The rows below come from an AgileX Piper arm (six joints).
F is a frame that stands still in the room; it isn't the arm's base.
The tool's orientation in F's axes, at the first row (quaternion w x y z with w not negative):
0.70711 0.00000 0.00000 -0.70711
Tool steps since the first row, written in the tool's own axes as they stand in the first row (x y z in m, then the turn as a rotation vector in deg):
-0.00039 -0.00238 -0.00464 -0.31 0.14 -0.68
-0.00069 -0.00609 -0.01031 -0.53 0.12 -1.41
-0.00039 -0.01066 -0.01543 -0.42 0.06 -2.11
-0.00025 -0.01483 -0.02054 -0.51 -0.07 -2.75
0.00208 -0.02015 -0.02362 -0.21 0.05 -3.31
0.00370 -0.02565 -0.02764 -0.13 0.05 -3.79
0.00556 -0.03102 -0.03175 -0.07 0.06 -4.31
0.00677 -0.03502 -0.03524 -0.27 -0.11 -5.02
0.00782 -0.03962 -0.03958 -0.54 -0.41 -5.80
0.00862 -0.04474 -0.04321 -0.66 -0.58 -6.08
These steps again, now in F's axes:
-0.00238 0.00039 -0.00464 0.14 0.31 -0.68
-0.00609 0.00069 -0.01031 0.12 0.53 -1.41
-0.01066 0.00039 -0.01543 0.06 0.42 -2.11
-0.01483 0.00025 -0.02054 -0.07 0.51 -2.75
-0.02015 -0.00208 -0.02362 0.05 0.21 -3.31
-0.02565 -0.00370 -0.02764 0.05 0.13 -3.79
-0.03102 -0.00556 -0.03175 0.06 0.07 -4.31
-0.03502 -0.00677 -0.03524 -0.11 0.27 -5.02
-0.03962 -0.00782 -0.03958 -0.41 0.54 -5.80
-0.04474 -0.00862 -0.04321 -0.58 0.66 -6.08

